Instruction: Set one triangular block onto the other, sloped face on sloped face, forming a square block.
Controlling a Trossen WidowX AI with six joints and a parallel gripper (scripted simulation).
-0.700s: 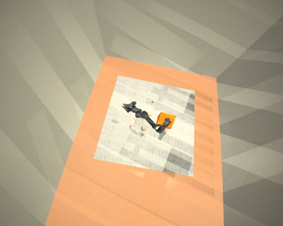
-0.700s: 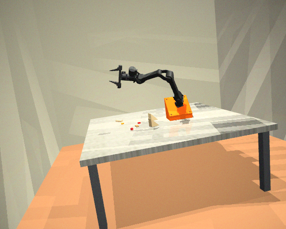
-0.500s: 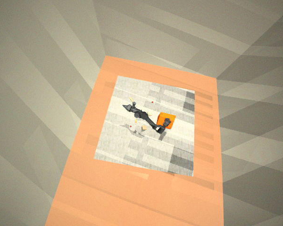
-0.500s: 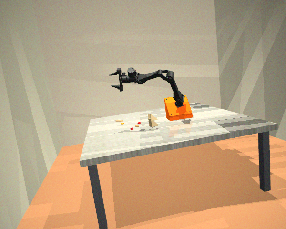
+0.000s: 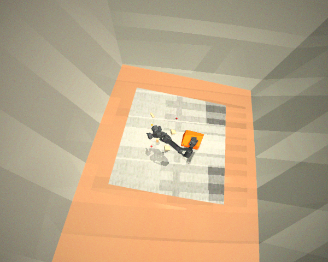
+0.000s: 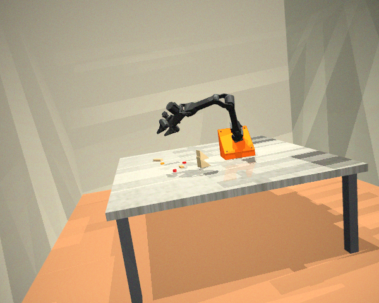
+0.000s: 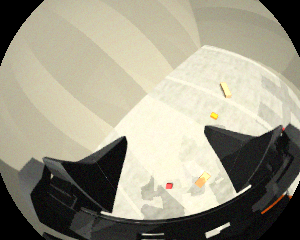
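The tan triangular block lies 21 cm behind my gripper tip, 12 cm to the left of it and 21 cm below it. Round my gripper tip: yellow piece 1 cm behind, 17 cm to the right, 22 cm below; then flat tan piece 31 cm to the right, 22 cm below.
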